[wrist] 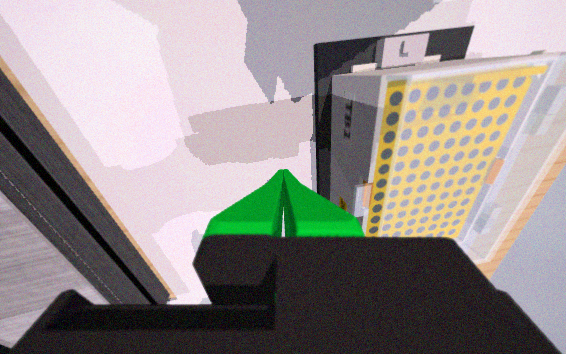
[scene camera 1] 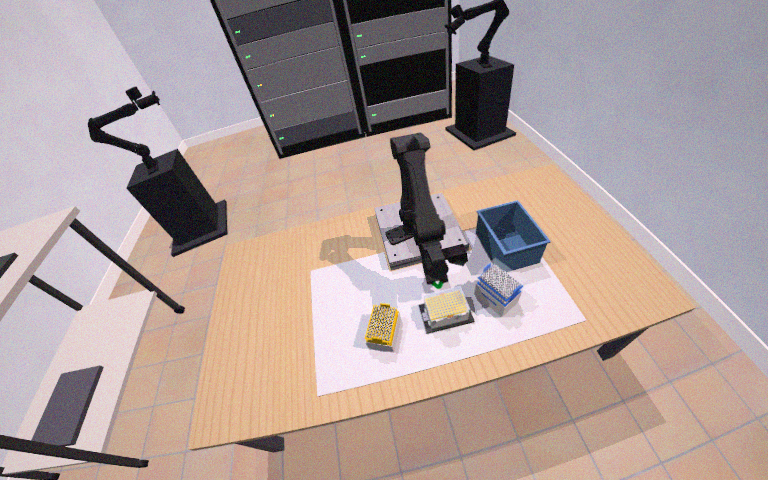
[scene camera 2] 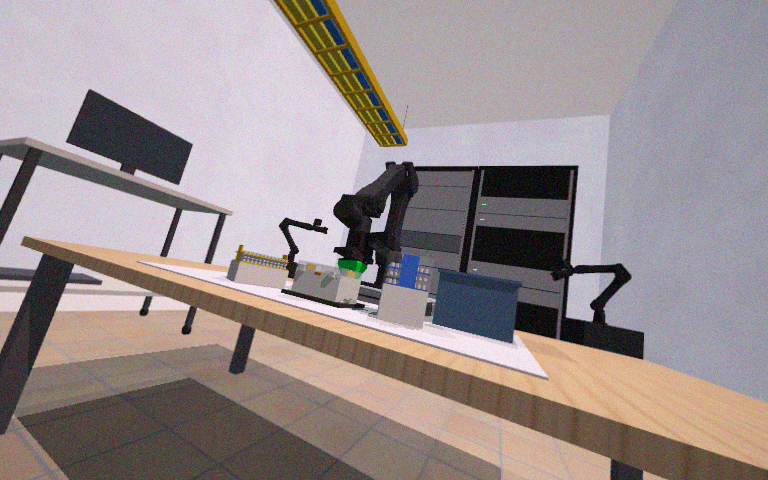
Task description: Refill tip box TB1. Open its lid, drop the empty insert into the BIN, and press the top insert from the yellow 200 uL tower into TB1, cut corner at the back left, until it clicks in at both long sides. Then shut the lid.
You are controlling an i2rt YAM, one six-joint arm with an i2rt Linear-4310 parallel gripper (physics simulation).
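Tip box TB1 (scene camera 1: pixel 447 319) (scene camera 2: pixel 322 288) (wrist: pixel 352 165) sits in a black holder (scene camera 2: pixel 294 292) (wrist: pixel 324 65). Its clear lid (wrist: pixel 517 132) looks closed over the yellow insert (scene camera 1: pixel 445 303) (wrist: pixel 440 162), which has dark round holes. My gripper (scene camera 1: pixel 437 284) (scene camera 2: pixel 351 268) (wrist: pixel 283 177) is shut and empty, its green tips together, low on the robot-base side of TB1. In the wrist view it is beside the box's grey wall; contact cannot be told. The yellow 200 uL tower (scene camera 1: pixel 382 327) (scene camera 2: pixel 260 272) stands left of TB1 in both scene views. The blue BIN (scene camera 1: pixel 526 259) (scene camera 2: pixel 475 308) stands to the right.
A blue tip tower (scene camera 1: pixel 498 288) (scene camera 2: pixel 402 302) stands between TB1 and the BIN, close to TB1's right. The robot's base plate (scene camera 1: pixel 396 259) is behind the white mat (scene camera 1: pixel 339 367) (scene camera 2: pixel 509 357). The wooden table (scene camera 1: pixel 254 339) extends around the mat.
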